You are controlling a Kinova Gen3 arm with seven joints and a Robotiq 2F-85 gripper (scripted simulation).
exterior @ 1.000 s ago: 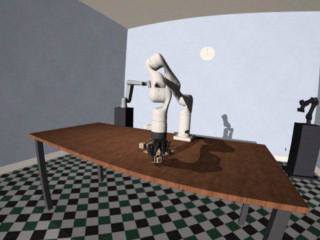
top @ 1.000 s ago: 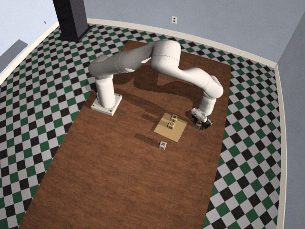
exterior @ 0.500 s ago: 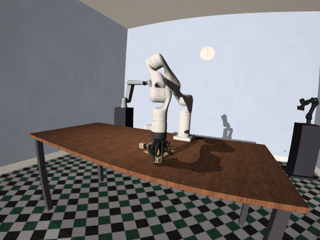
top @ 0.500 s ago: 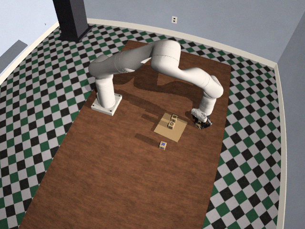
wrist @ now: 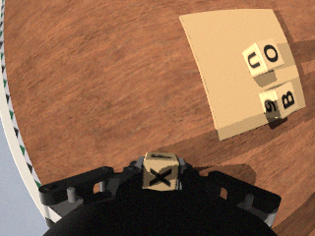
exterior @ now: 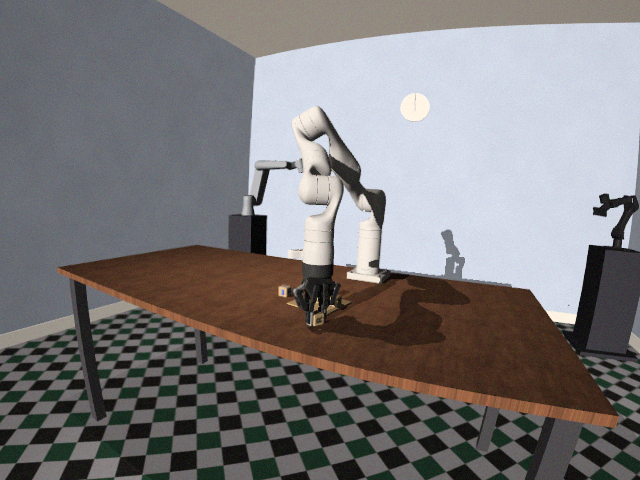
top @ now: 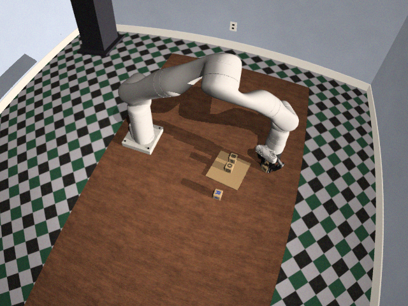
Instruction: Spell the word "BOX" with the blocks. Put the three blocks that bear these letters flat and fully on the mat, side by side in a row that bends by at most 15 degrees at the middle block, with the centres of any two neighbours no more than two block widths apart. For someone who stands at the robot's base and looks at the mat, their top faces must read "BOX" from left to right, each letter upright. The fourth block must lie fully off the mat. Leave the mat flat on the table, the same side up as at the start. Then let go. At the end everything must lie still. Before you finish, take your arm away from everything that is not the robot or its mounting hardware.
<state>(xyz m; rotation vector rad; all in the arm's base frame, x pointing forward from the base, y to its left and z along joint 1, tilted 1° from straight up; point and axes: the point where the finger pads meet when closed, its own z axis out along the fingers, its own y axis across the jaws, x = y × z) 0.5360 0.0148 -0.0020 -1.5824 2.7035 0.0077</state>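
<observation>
The tan mat lies 150 mm behind my hand, 50 mm to the right of it and 20 mm below it.
</observation>
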